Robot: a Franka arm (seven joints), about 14 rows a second.
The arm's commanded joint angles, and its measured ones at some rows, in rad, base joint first. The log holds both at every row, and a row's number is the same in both.
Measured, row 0: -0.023 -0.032 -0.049 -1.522 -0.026 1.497 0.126
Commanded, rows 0 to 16: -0.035 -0.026 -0.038 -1.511 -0.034 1.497 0.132; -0.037 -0.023 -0.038 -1.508 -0.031 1.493 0.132; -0.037 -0.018 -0.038 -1.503 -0.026 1.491 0.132; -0.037 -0.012 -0.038 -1.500 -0.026 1.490 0.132; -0.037 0.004 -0.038 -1.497 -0.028 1.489 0.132; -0.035 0.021 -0.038 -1.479 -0.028 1.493 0.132; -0.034 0.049 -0.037 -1.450 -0.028 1.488 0.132; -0.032 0.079 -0.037 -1.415 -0.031 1.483 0.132; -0.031 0.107 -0.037 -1.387 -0.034 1.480 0.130; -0.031 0.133 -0.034 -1.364 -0.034 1.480 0.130; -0.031 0.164 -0.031 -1.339 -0.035 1.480 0.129; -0.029 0.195 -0.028 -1.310 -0.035 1.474 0.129; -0.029 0.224 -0.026 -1.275 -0.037 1.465 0.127; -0.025 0.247 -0.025 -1.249 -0.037 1.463 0.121; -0.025 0.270 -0.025 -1.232 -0.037 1.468 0.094; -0.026 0.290 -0.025 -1.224 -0.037 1.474 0.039; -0.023 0.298 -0.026 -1.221 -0.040 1.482 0.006
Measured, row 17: -0.021 0.244 -0.031 -1.290 -0.026 1.497 0.072
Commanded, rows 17 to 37: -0.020 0.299 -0.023 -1.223 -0.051 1.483 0.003; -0.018 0.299 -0.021 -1.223 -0.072 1.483 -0.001; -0.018 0.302 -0.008 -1.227 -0.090 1.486 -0.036; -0.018 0.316 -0.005 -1.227 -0.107 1.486 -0.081; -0.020 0.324 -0.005 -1.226 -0.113 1.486 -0.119; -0.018 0.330 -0.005 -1.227 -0.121 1.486 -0.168; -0.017 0.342 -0.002 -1.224 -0.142 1.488 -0.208; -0.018 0.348 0.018 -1.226 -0.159 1.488 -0.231; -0.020 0.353 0.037 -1.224 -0.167 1.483 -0.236; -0.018 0.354 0.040 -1.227 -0.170 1.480 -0.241; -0.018 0.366 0.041 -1.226 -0.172 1.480 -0.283; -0.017 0.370 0.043 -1.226 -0.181 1.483 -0.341; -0.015 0.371 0.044 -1.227 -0.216 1.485 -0.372; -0.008 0.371 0.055 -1.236 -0.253 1.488 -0.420; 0.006 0.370 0.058 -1.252 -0.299 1.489 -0.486; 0.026 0.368 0.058 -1.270 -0.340 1.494 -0.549; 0.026 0.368 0.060 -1.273 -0.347 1.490 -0.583; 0.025 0.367 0.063 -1.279 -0.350 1.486 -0.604; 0.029 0.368 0.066 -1.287 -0.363 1.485 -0.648; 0.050 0.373 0.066 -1.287 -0.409 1.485 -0.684; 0.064 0.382 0.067 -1.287 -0.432 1.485 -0.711
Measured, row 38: 0.036 0.375 0.065 -1.278 -0.380 1.495 -0.649
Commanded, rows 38 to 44: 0.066 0.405 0.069 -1.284 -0.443 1.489 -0.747; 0.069 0.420 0.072 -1.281 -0.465 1.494 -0.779; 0.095 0.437 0.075 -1.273 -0.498 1.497 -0.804; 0.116 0.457 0.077 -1.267 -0.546 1.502 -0.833; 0.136 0.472 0.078 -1.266 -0.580 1.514 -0.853; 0.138 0.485 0.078 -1.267 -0.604 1.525 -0.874; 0.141 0.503 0.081 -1.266 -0.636 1.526 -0.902
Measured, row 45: 0.132 0.468 0.081 -1.285 -0.580 1.515 -0.840
